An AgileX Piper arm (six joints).
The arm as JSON. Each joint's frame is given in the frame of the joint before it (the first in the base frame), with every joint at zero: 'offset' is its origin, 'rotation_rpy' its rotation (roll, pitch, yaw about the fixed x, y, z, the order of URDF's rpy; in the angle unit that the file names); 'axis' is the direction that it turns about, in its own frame. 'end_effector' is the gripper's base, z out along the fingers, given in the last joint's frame.
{
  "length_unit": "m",
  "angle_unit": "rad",
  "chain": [
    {
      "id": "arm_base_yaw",
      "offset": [
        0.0,
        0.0,
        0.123
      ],
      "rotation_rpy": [
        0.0,
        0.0,
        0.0
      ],
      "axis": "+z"
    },
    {
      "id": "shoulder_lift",
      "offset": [
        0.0,
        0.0,
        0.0
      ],
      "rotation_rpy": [
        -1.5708,
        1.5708,
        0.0
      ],
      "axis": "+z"
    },
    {
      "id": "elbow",
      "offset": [
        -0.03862,
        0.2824,
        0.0
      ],
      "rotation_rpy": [
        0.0,
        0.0,
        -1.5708
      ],
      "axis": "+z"
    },
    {
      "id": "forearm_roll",
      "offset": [
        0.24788,
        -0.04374,
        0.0
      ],
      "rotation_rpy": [
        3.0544,
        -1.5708,
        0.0
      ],
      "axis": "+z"
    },
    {
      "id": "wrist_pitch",
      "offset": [
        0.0,
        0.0,
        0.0
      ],
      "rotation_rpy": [
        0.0,
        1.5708,
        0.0
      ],
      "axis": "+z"
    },
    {
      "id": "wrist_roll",
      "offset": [
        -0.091,
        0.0,
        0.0
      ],
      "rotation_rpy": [
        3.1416,
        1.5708,
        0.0
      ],
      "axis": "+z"
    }
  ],
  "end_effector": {
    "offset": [
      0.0,
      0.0,
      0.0
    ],
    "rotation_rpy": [
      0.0,
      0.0,
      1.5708
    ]
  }
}
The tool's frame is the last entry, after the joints.
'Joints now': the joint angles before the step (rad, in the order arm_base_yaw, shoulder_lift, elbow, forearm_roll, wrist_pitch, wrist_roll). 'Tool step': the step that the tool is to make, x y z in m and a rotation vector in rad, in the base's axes. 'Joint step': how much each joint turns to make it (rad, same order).
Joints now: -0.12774 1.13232 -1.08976 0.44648 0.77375 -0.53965
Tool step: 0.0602 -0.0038 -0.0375 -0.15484 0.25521 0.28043
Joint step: 0.00020 0.29040 -0.16424 -0.02241 0.21603 -0.26468
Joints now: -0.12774 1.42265 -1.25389 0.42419 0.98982 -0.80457
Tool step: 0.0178 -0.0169 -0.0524 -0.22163 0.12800 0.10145
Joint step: 0.00017 0.11656 0.04811 -0.19543 -0.04183 -0.09559
